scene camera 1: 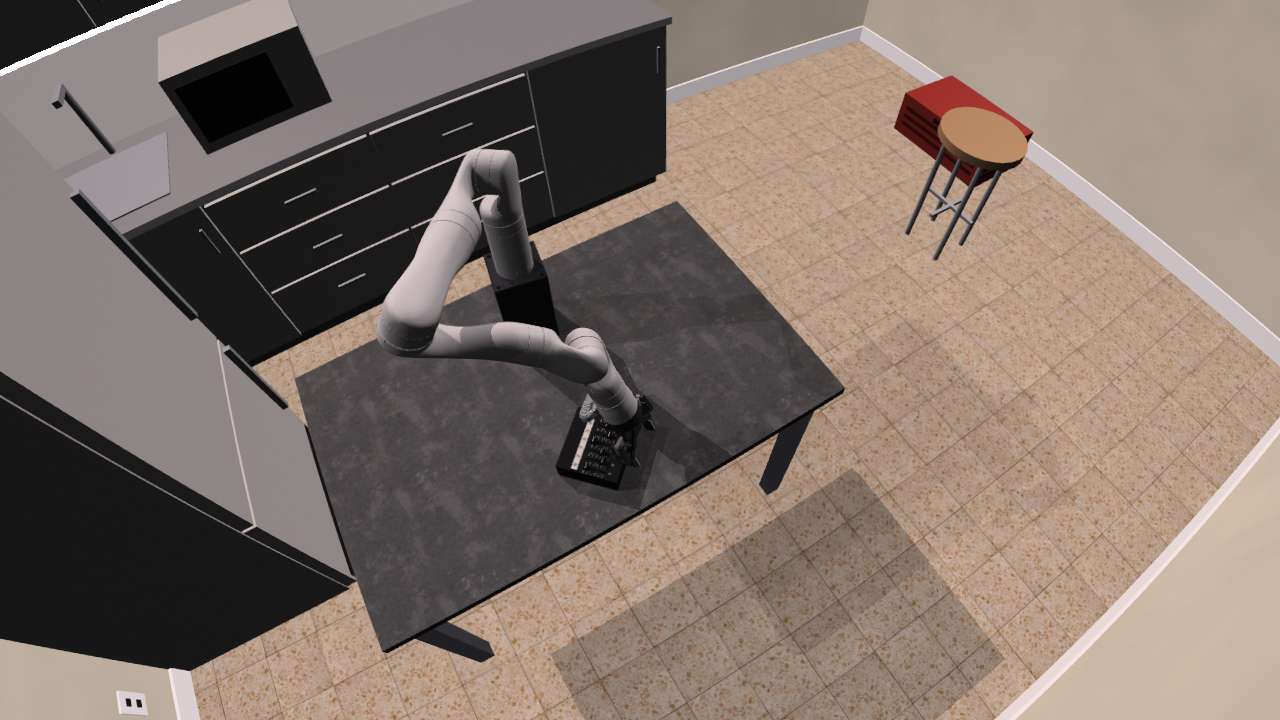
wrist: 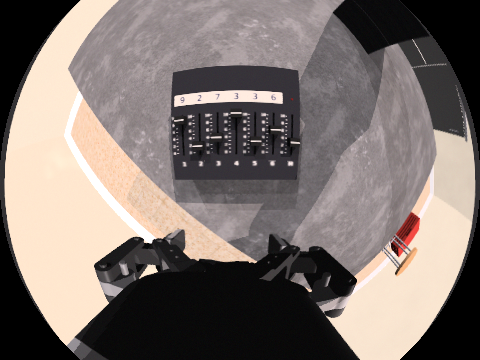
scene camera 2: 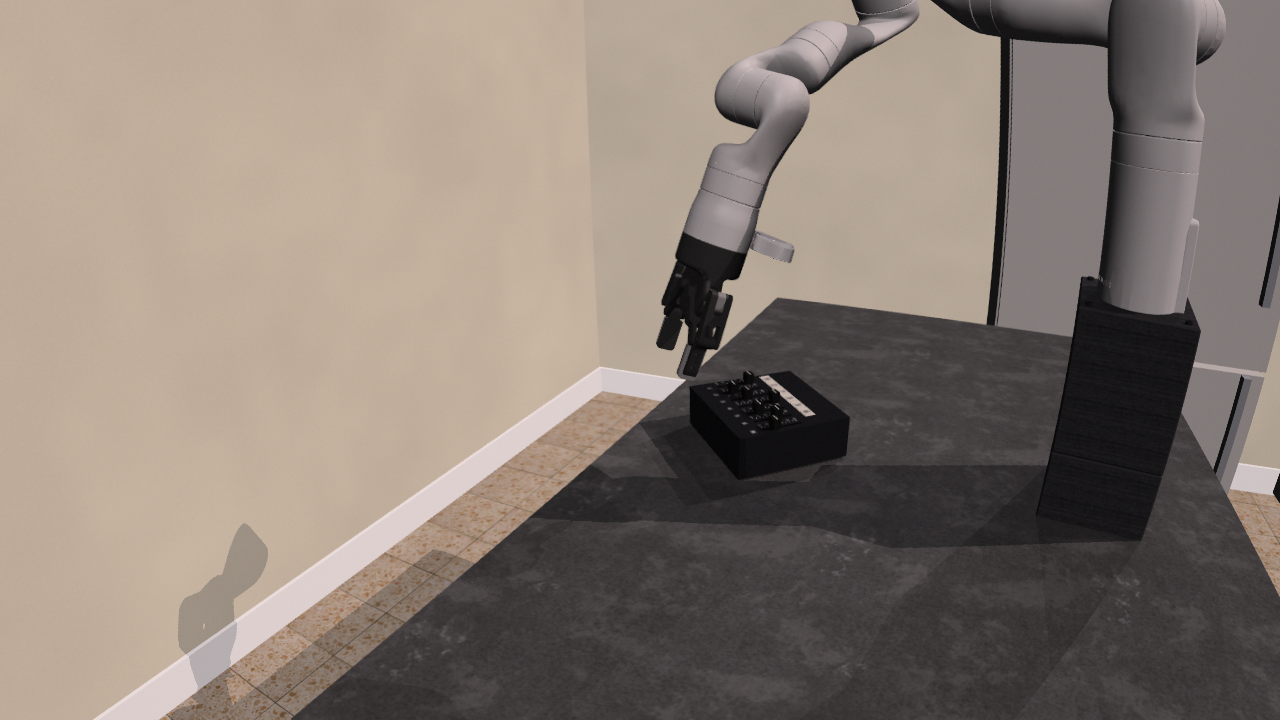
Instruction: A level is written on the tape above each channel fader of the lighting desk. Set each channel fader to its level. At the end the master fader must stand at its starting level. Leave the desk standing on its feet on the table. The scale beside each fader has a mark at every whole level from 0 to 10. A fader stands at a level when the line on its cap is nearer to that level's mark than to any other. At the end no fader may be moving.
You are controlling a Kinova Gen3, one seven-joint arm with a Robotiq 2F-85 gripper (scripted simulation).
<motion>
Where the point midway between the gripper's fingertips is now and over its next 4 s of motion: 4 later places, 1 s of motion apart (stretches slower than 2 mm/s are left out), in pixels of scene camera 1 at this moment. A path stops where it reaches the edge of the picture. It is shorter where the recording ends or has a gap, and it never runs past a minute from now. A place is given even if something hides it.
My gripper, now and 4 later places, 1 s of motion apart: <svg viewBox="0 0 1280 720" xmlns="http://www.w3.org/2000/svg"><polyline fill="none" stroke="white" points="644,446 636,444 613,433 593,418 591,417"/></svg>
</motion>
